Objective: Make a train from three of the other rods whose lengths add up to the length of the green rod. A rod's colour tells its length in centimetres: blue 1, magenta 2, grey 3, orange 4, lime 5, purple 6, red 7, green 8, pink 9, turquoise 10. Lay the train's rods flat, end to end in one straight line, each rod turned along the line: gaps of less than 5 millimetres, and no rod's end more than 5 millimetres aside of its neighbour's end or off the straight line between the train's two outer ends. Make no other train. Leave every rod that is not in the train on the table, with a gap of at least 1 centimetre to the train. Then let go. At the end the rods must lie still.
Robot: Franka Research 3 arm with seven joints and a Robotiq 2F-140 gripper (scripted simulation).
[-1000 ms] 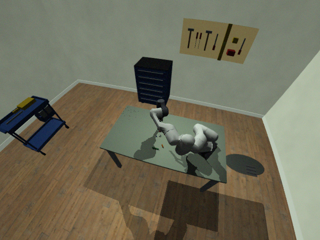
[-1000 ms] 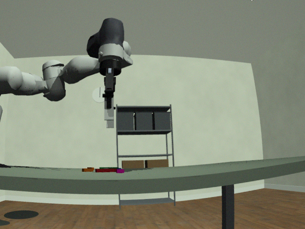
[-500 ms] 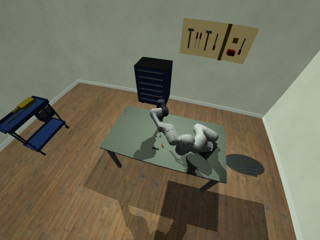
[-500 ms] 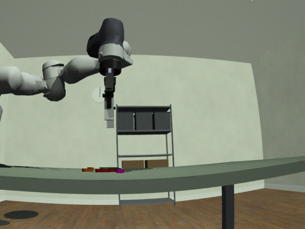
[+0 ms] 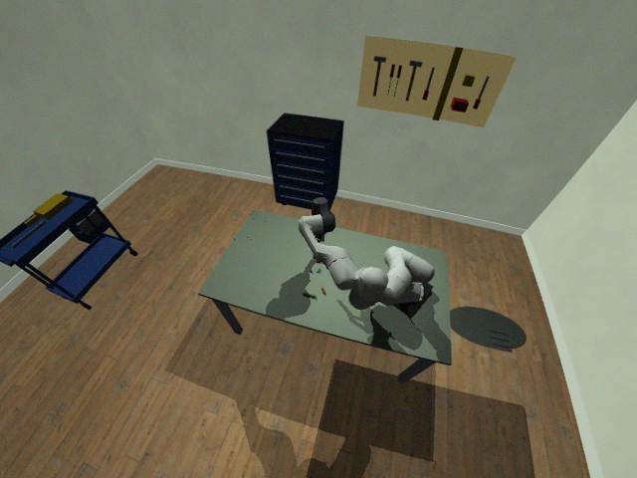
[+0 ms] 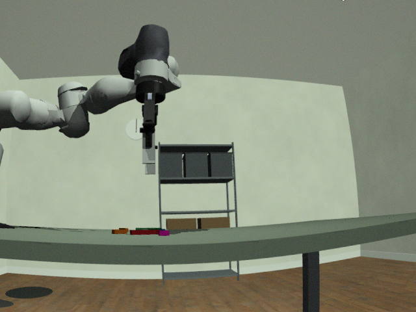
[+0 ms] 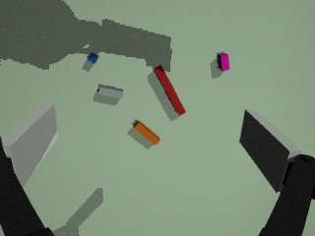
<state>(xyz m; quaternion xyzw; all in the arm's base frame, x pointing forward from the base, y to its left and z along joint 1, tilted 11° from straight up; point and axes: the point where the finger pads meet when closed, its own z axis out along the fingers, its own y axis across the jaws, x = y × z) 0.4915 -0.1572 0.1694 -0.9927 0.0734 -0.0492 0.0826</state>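
The blue rod lies 16 cm below my hand, 7 cm to the left of it and 4 cm ahead of it. The rest, counted from my hand: grey rod: 16 cm below, 5 cm to the left, 1 cm behind; magenta rod: 16 cm below, 10 cm to the right, 1 cm ahead; red rod: 16 cm below, 3 cm to the right, 2 cm behind.
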